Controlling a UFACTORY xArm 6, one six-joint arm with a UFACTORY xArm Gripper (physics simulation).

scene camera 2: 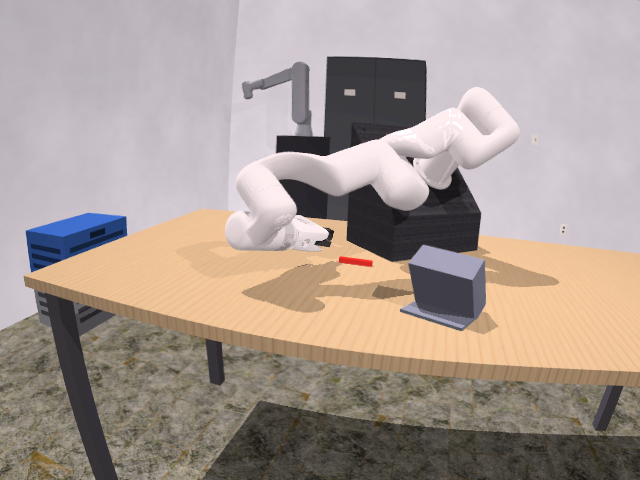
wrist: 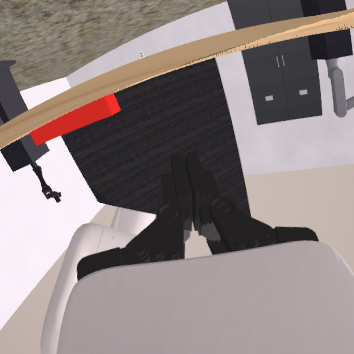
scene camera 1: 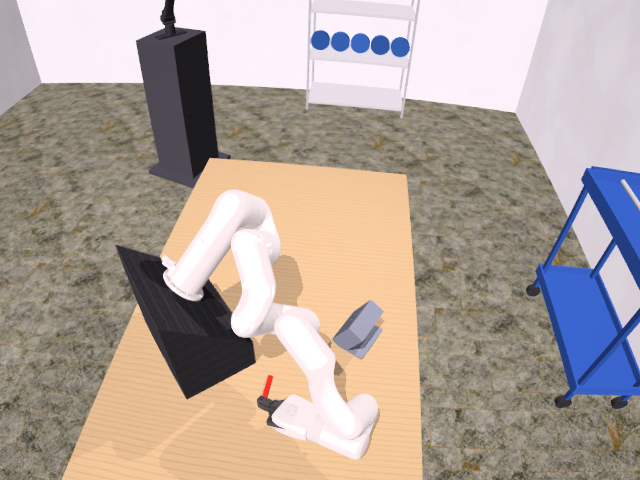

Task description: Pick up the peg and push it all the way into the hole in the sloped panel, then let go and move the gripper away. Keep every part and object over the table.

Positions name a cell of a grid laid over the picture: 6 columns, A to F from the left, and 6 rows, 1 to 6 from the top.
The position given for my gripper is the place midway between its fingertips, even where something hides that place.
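You'd see my gripper (scene camera 1: C6) on scene camera 1, and my gripper shows in scene camera 2 (scene camera 2: D3) and in the wrist view (wrist: D3) too. There's also a red peg (wrist: B2) that I can see.
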